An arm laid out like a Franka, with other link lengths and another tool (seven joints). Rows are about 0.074 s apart.
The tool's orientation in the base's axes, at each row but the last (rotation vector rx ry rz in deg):
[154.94, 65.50, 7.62]
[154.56, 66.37, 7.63]
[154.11, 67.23, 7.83]
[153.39, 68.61, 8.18]
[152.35, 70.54, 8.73]
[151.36, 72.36, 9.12]
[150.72, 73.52, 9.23]
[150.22, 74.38, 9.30]
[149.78, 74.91, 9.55]
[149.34, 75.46, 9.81]
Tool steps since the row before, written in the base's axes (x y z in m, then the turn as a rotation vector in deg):
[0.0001, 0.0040, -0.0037, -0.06, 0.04, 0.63]
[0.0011, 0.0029, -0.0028, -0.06, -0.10, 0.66]
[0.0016, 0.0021, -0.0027, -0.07, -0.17, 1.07]
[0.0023, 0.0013, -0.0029, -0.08, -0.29, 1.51]
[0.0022, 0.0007, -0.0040, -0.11, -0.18, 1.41]
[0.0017, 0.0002, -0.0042, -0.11, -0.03, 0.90]
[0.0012, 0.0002, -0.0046, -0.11, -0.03, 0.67]
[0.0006, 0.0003, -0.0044, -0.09, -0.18, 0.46]
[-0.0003, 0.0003, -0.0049, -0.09, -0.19, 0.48]
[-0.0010, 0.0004, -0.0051, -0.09, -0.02, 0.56]
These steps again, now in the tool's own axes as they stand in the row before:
[0.0029, -0.0035, 0.0030, -0.01, 0.07, -0.63]
[0.0029, -0.0018, 0.0025, -0.11, 0.17, -0.64]
[0.0026, -0.0009, 0.0026, -0.17, 0.30, -1.03]
[0.0025, 0.0002, 0.0030, -0.26, 0.47, -1.44]
[0.0019, 0.0003, 0.0042, -0.20, 0.36, -1.37]
[0.0012, 0.0002, 0.0044, -0.09, 0.15, -0.89]
[0.0009, -0.0003, 0.0047, -0.09, 0.09, -0.67]
[0.0006, -0.0008, 0.0043, -0.20, 0.15, -0.44]
[0.0000, -0.0016, 0.0047, -0.20, 0.16, -0.46]
[-0.0003, -0.0023, 0.0047, -0.07, 0.08, -0.56]

